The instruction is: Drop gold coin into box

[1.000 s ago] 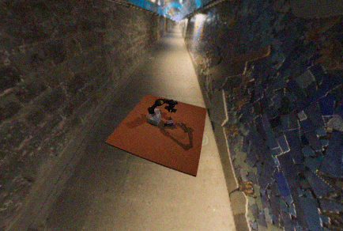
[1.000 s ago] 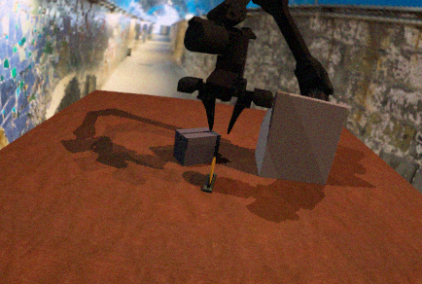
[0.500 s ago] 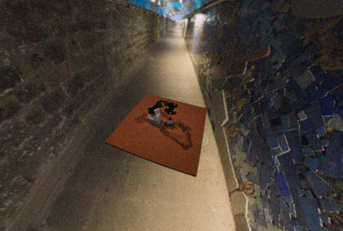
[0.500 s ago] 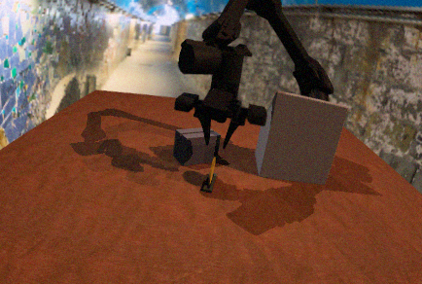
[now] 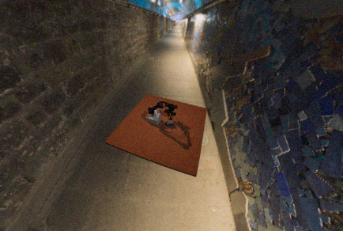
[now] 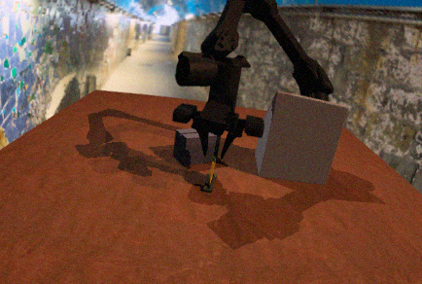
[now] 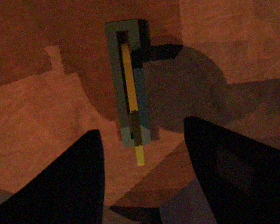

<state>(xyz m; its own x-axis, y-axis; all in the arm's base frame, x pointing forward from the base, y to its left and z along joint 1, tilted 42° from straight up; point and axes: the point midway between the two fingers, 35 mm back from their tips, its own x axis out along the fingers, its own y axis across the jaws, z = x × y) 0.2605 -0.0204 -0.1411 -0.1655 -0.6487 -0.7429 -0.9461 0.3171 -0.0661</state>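
My gripper tip is 4 cm above the gold coin.
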